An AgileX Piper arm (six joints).
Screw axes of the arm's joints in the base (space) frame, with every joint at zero. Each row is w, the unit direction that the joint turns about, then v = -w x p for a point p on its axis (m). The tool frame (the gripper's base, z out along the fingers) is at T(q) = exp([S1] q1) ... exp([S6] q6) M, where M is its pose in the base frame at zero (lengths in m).
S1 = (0, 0, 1, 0, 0, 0)
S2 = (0, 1, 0, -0.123, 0, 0)
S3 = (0, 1, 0, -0.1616, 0, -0.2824)
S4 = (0.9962, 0, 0.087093, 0, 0.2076, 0)
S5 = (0, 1, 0, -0.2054, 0, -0.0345)
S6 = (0.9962, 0, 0.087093, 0, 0.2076, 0)
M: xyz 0.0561 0 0.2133 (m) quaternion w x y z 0.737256 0 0.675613 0
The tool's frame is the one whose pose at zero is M.
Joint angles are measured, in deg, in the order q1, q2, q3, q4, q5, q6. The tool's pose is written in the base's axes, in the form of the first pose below.
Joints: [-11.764 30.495 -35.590 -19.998 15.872 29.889]
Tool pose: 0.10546, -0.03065, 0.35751, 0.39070, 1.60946, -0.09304
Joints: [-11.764 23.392 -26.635 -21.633 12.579 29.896]
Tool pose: 0.08823, -0.02583, 0.32278, 0.35100, 1.59418, -0.10613
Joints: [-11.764 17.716 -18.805 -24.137 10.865 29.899]
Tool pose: 0.07711, -0.02322, 0.28810, 0.31346, 1.60932, -0.13824
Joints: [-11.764 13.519 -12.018 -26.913 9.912 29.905]
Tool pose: 0.07069, -0.02196, 0.25535, 0.27761, 1.64379, -0.17627
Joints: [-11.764 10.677 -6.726 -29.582 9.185 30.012]
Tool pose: 0.06703, -0.02128, 0.22886, 0.24358, 1.67870, -0.21067
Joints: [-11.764 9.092 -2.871 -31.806 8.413 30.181]
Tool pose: 0.06527, -0.02076, 0.20917, 0.21341, 1.70916, -0.23573
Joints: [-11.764 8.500 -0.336 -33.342 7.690 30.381]
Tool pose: 0.06466, -0.02030, 0.19592, 0.19150, 1.73390, -0.24948
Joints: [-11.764 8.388 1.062 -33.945 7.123 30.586]
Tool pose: 0.06452, -0.01987, 0.18853, 0.18255, 1.74853, -0.25055
